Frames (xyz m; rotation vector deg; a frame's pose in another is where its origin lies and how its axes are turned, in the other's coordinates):
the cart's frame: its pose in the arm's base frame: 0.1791 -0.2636 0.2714 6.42 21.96 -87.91
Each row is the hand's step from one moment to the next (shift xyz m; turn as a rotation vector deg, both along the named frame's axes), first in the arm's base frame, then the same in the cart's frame.
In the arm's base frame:
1: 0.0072 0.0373 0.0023 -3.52 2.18 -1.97
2: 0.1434 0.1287 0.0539 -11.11 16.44 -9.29
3: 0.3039 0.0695 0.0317 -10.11 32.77 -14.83
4: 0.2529 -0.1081 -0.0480 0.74 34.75 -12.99
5: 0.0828 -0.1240 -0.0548 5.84 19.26 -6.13
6: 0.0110 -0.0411 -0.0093 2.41 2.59 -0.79
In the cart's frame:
1: -0.0362 0.0084 -0.0081 -1.43 -3.04 -3.12
2: -0.1404 0.1380 0.0355 -12.63 -8.66 -15.67
3: -0.0788 0.2972 0.0606 -26.43 -6.02 -25.71
4: 0.1152 0.2523 0.0320 -28.99 4.45 -22.73
5: 0.1341 0.0852 0.0012 -16.45 7.63 -10.66
6: 0.0418 0.0105 0.0059 -2.24 2.62 -1.12

